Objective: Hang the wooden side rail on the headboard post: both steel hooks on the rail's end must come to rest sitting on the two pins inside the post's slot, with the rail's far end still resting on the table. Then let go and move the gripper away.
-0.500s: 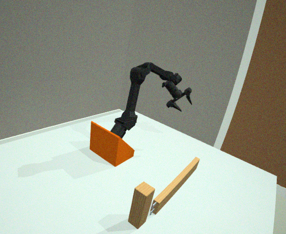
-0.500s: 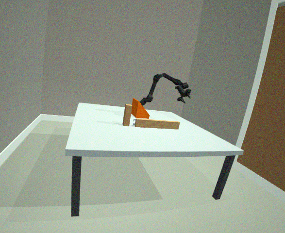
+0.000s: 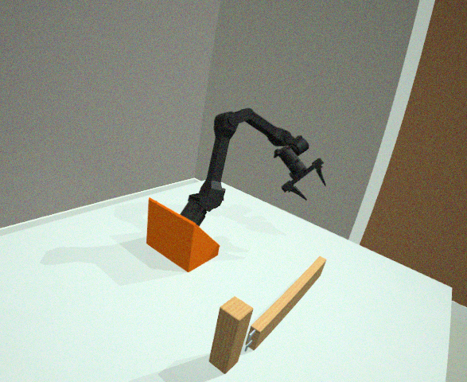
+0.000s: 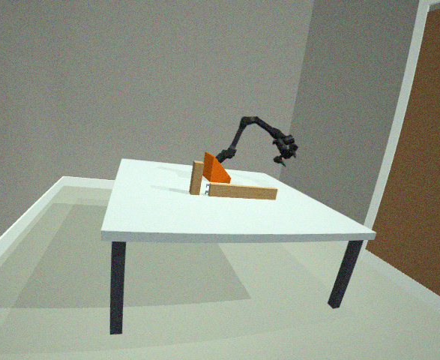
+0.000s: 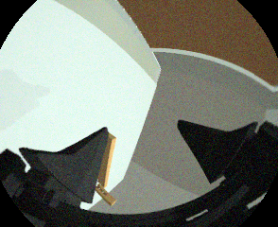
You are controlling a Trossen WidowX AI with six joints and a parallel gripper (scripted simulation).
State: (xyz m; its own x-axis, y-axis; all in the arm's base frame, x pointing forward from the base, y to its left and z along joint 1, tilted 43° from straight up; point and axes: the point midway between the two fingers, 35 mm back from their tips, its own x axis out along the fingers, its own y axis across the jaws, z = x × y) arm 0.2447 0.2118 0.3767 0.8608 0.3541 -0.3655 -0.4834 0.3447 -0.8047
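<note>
The wooden headboard post is 40 mm ahead of my gripper tip, 680 mm to the right of it and 140 mm below it.
</note>
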